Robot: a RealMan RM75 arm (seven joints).
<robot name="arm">
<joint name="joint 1" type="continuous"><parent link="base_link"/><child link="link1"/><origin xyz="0.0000 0.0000 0.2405" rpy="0.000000 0.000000 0.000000"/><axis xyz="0 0 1"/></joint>
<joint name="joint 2" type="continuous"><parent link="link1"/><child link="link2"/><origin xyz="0.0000 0.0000 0.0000" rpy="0.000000 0.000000 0.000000"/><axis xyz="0 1 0"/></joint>
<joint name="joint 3" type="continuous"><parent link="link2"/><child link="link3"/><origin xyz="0.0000 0.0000 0.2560" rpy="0.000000 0.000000 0.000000"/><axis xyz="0 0 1"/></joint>
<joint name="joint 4" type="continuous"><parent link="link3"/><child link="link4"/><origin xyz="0.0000 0.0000 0.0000" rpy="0.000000 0.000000 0.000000"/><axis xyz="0 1 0"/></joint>
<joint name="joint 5" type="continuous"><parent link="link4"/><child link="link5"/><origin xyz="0.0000 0.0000 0.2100" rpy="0.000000 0.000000 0.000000"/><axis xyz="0 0 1"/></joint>
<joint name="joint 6" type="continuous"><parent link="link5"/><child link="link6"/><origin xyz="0.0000 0.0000 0.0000" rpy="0.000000 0.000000 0.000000"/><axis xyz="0 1 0"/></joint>
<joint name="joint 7" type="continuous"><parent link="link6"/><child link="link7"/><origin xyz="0.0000 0.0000 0.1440" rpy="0.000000 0.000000 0.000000"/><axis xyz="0 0 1"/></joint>
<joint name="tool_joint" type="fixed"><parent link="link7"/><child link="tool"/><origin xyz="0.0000 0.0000 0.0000" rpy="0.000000 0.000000 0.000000"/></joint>
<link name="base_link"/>
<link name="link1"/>
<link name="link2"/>
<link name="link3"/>
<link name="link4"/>
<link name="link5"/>
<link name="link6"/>
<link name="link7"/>
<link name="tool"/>
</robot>
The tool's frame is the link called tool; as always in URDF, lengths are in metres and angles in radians. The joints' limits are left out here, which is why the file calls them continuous.
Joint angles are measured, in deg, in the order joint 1, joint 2, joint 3, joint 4, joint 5, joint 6, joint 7. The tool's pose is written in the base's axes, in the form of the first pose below.
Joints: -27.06, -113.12, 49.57, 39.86, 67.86, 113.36, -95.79
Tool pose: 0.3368, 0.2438, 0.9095; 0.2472, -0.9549, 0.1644; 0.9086, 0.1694, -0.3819; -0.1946, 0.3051, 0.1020
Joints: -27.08, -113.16, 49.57, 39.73, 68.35, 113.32, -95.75
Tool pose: 0.3414, 0.2470, 0.9069; 0.2529, -0.9534, 0.1644; 0.9053, 0.1732, -0.3879; -0.1952, 0.3050, 0.1005
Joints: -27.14, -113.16, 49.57, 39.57, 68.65, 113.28, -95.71
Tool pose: 0.3440, 0.2491, 0.9053; 0.2567, -0.9524, 0.1646; 0.9032, 0.1758, -0.3916; -0.1954, 0.3051, 0.0995
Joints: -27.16, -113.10, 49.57, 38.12, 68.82, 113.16, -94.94
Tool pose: 0.3357, 0.2618, 0.9049; 0.2638, -0.9483, 0.1765; 0.9043, 0.1794, -0.3873; -0.1987, 0.3051, 0.0968
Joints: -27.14, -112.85, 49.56, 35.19, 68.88, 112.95, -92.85
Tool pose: 0.3195, 0.2843, 0.9039; 0.2657, -0.9425, 0.2025; 0.9096, 0.1755, -0.3767; -0.2056, 0.3048, 0.0925
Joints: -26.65, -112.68, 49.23, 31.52, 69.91, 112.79, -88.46
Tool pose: 0.3149, 0.3126, 0.8962; 0.2485, -0.9384, 0.2400; 0.9160, 0.1471, -0.3732; -0.2171, 0.3013, 0.0852
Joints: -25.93, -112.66, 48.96, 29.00, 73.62, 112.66, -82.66
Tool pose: 0.3616, 0.3244, 0.8741; 0.2254, -0.9401, 0.2556; 0.9047, 0.1046, -0.4131; -0.2286, 0.2945, 0.0733
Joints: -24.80, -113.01, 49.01, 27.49, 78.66, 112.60, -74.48
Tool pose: 0.4413, 0.3021, 0.8450; 0.1735, -0.9526, 0.2500; 0.8804, 0.0363, -0.4728; -0.2397, 0.2836, 0.0581
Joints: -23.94, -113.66, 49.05, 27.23, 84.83, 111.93, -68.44
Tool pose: 0.5275, 0.2707, 0.8053; 0.1503, -0.9627, 0.2252; 0.8362, 0.0023, -0.5485; -0.2483, 0.2736, 0.0415
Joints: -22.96, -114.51, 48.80, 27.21, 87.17, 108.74, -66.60
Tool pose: 0.5616, 0.3084, 0.7677; 0.1595, -0.9509, 0.2653; 0.8119, -0.0265, -0.5833; -0.2564, 0.2721, 0.0304
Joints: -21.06, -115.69, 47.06, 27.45, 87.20, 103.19, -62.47
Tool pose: 0.5896, 0.3746, 0.7156; 0.1147, -0.9158, 0.3849; 0.7995, -0.1449, -0.5829; -0.2702, 0.2751, 0.0242
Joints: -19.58, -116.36, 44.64, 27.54, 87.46, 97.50, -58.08
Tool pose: 0.6339, 0.4290, 0.6435; 0.0720, -0.8612, 0.5032; 0.7700, -0.2727, -0.5768; -0.2867, 0.2798, 0.0230
